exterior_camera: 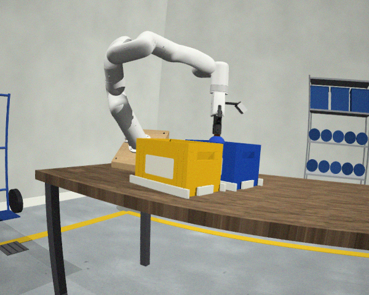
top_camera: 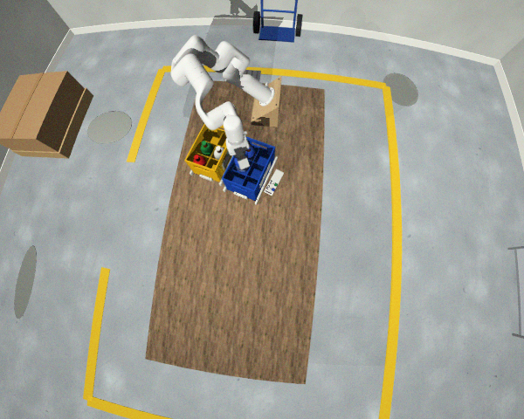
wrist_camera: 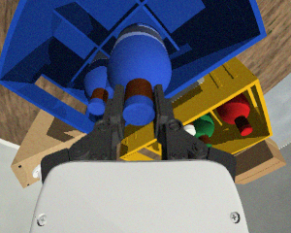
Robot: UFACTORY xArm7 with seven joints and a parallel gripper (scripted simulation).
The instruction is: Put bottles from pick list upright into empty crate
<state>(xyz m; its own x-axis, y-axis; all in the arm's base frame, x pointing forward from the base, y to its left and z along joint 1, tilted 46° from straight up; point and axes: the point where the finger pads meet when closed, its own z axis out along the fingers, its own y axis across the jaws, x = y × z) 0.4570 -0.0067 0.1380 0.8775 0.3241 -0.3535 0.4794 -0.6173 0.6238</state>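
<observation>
My gripper is now 7 cm above the blue-label bottle. From my hand the other things lie so: white-label bottle (6 cm behind, 14 cm to the right, 14 cm below); blue crate (2 cm ahead, 4 cm to the left, 14 cm below); yellow crate (8 cm behind, 18 cm to the right, 14 cm below).
</observation>
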